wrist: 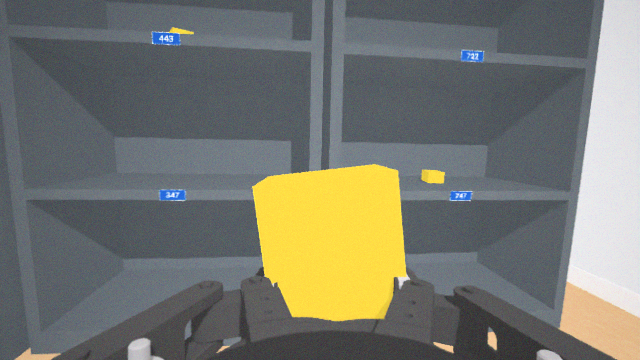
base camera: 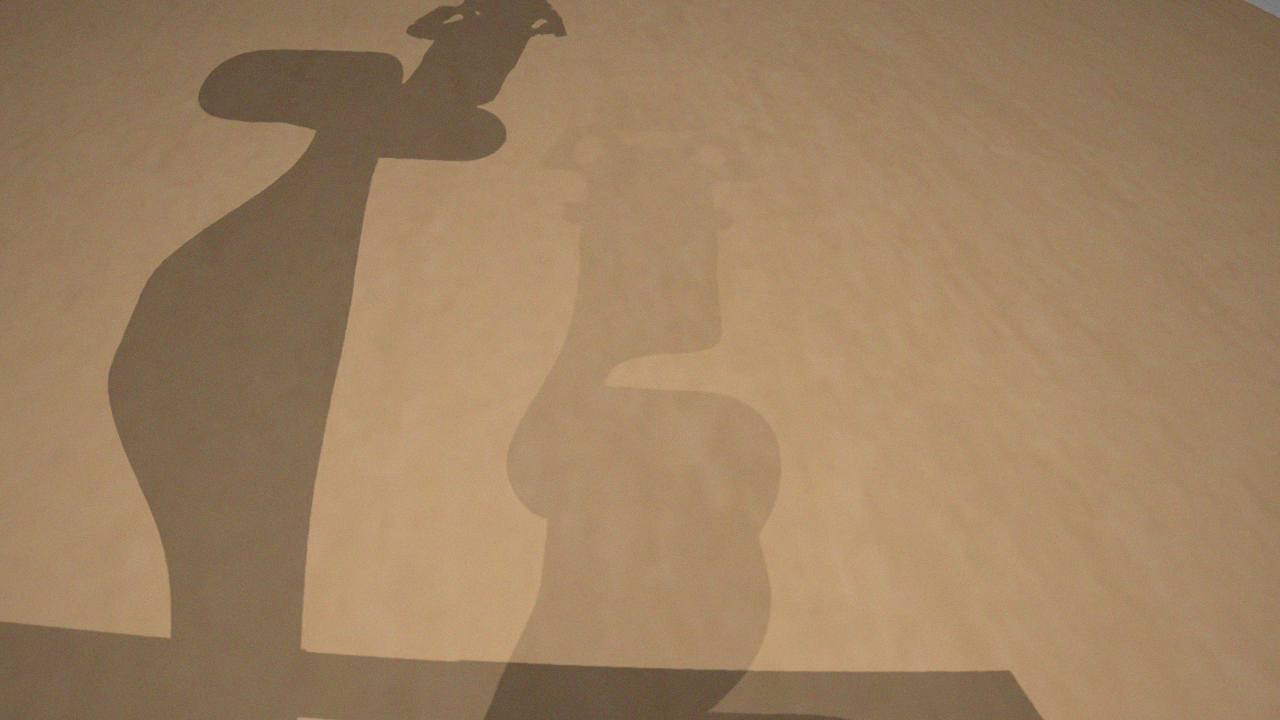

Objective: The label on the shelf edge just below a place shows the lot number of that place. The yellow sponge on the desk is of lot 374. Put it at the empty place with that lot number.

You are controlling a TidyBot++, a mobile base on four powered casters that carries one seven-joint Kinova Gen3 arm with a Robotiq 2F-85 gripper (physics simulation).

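Frame: origin at the arm's base, x ahead, y left, z up, level; metres.
Seen in the pictures: gripper, between the fingertips: (wrist: 335,274).
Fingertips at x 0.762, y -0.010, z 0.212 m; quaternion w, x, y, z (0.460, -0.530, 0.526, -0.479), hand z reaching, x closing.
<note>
Pixels of each thing's top centre, then the offset from my fingertips to it. "pt": a spot on its surface instead. Level surfaces: height alone.
- yellow sponge, centre of its top: (wrist: 336,165) dx -0.012, dy +0.001, dz +0.063 m
- blue label, a spot on its surface: (wrist: 172,195) pt dx +0.687, dy +0.482, dz -0.093 m
- small yellow block, centre of its top: (wrist: 432,171) dx +1.060, dy -0.436, dz -0.030 m
- upper labels look like 443, centre of its top: (wrist: 165,32) dx +0.688, dy +0.482, dz +0.382 m
- yellow piece, centre of its top: (wrist: 179,34) dx +0.826, dy +0.514, dz +0.427 m
- wooden floor, height of its surface: dz -0.609 m
My gripper (wrist: 335,274) is shut on the yellow sponge (wrist: 330,235), which stands up between the fingers in the wrist view, in front of the grey shelves (wrist: 317,100). The left middle shelf has a blue label (wrist: 172,195) that looks like 347, and no item shows on the part in view. The right middle shelf has a label (wrist: 461,195) that looks like 747, with a small yellow block (wrist: 433,176) above it. The upper labels look like 443 (wrist: 166,38) and 722 (wrist: 472,56). No label reading 374 shows. The held sponge hides part of the shelves.
A yellow piece (wrist: 181,31) shows above the upper left label. Upright posts divide the two shelf columns. A white wall (wrist: 617,150) and wooden floor (wrist: 600,315) lie right of the shelves. The base camera shows the floor (base camera: 984,402) with shadows of the arm.
</note>
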